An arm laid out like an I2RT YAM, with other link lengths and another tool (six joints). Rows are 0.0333 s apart.
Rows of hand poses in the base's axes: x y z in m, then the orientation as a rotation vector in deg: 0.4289, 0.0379, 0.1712, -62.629, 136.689, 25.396; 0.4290, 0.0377, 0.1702, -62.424, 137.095, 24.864; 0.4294, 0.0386, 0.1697, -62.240, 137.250, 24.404; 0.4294, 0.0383, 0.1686, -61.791, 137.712, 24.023; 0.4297, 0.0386, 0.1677, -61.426, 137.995, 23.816; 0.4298, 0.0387, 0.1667, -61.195, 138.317, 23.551; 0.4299, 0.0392, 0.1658, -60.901, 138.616, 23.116; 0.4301, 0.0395, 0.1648, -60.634, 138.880, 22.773; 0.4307, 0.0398, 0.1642, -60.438, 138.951, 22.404
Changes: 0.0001, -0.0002, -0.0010, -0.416, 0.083, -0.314; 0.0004, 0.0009, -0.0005, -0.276, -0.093, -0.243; 0.0000, -0.0003, -0.0011, -0.276, 0.149, -0.462; 0.0003, 0.0003, -0.0009, -0.127, 0.086, -0.339; 0.0001, 0.0001, -0.0010, -0.218, 0.123, -0.264; 0.0001, 0.0005, -0.0009, -0.290, 0.025, -0.335; 0.0002, 0.0003, -0.0010, -0.230, 0.038, -0.293; 0.0006, 0.0003, -0.0006, -0.189, -0.122, -0.216
